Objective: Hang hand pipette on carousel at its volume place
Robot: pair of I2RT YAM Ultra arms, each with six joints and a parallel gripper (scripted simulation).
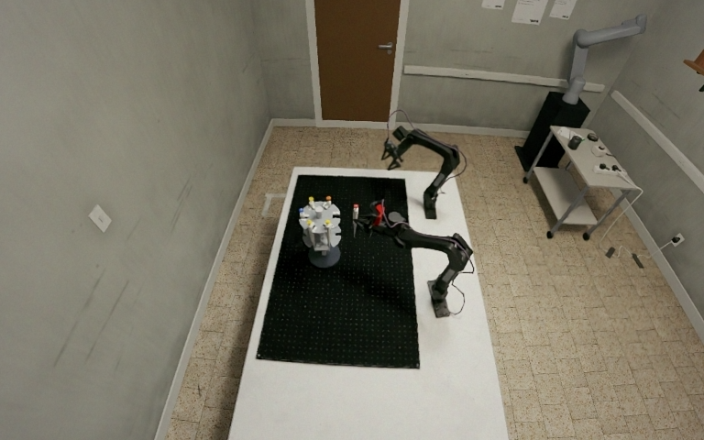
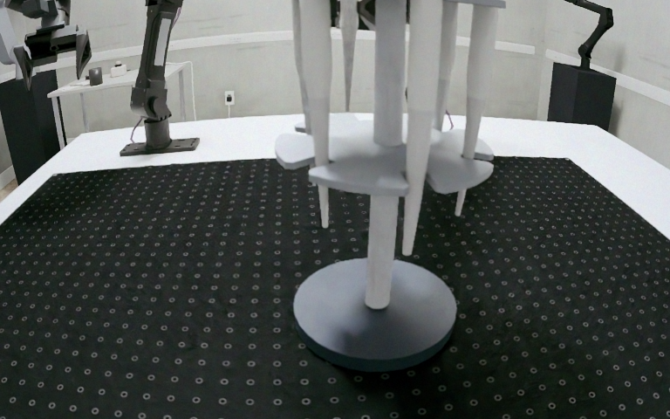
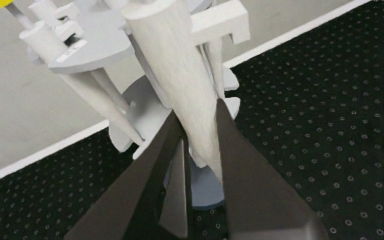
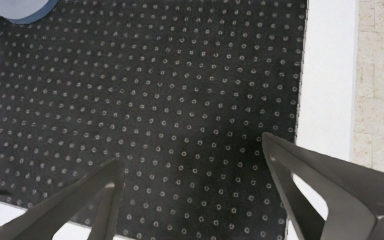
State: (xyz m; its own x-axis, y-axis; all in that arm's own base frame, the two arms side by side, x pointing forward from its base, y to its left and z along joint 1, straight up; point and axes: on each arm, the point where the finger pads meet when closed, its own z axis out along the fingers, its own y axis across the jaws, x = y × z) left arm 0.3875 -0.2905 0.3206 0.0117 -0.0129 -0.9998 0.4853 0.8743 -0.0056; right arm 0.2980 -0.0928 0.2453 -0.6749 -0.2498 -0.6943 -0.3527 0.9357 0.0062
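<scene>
Right now the white pipette is 10 mm to the right of my left hand and 20 mm below it.
</scene>
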